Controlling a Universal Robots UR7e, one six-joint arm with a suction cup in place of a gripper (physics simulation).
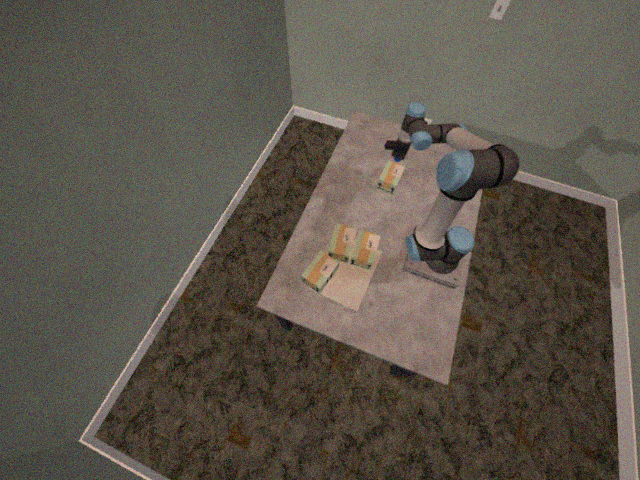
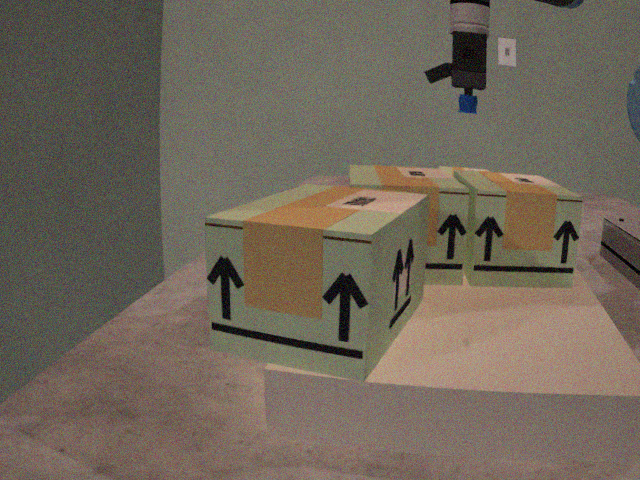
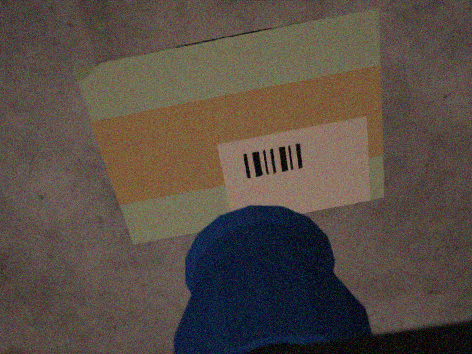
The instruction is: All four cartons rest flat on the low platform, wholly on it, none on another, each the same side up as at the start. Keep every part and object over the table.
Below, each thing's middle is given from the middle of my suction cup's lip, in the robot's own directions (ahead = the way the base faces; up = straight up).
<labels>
I see my suction cup 5 cm past the low platform (image 2: 515, 373), 60 cm to the right of it and 18 cm above it.
</labels>
